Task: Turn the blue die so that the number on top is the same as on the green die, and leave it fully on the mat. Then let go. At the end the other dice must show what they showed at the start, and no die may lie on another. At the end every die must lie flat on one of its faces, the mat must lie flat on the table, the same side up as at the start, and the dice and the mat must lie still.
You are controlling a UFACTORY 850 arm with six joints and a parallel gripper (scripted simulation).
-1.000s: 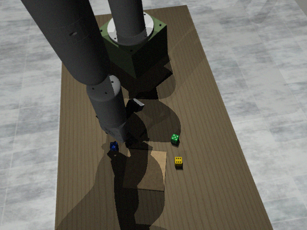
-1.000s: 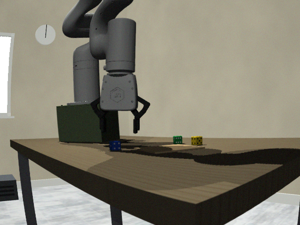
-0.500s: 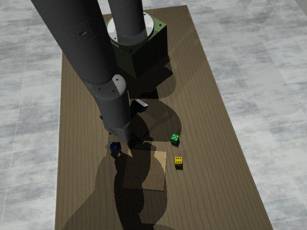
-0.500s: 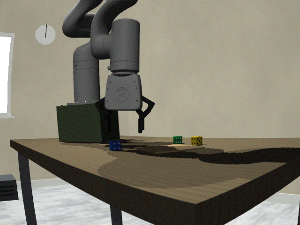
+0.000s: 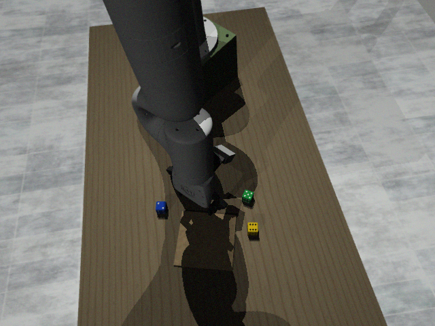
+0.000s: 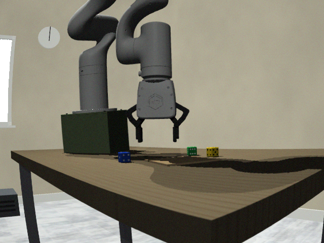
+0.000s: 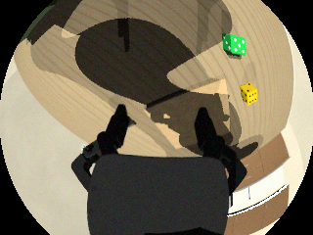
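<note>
My gripper is now 7 cm short of the yellow die, 13 cm to the right of it and 4 cm above it. Also, from my hand: tan mat 8 cm ahead, 2 cm to the left, 5 cm below; blue die 10 cm to the right, 4 cm below; green die 2 cm behind, 13 cm to the left, 4 cm below.
</note>
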